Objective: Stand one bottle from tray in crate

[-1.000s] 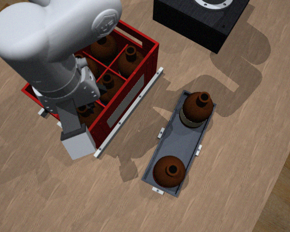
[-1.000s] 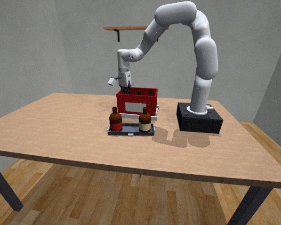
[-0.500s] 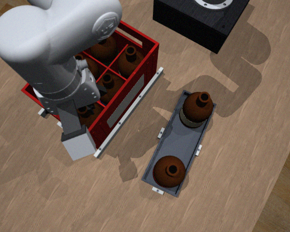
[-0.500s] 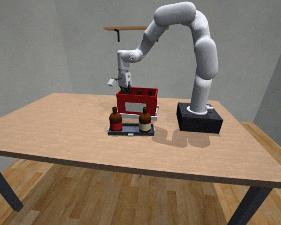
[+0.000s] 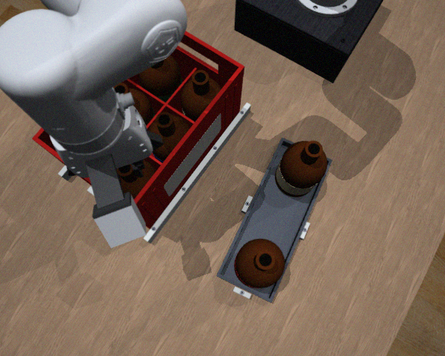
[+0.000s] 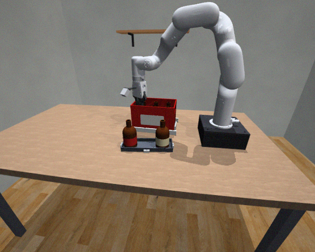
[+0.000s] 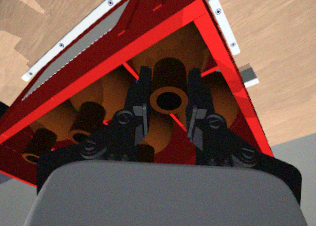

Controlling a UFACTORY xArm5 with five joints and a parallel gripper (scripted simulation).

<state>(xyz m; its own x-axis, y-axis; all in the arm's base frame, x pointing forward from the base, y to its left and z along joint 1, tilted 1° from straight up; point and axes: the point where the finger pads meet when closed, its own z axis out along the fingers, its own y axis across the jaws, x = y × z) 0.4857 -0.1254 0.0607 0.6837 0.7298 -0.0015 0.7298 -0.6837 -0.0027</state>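
The red crate lies 100 mm behind my hand, 80 mm below it and 30 mm to the right of it. Also, from my hand: grey tray 230 mm to the left, 150 mm below, 70 mm behind.
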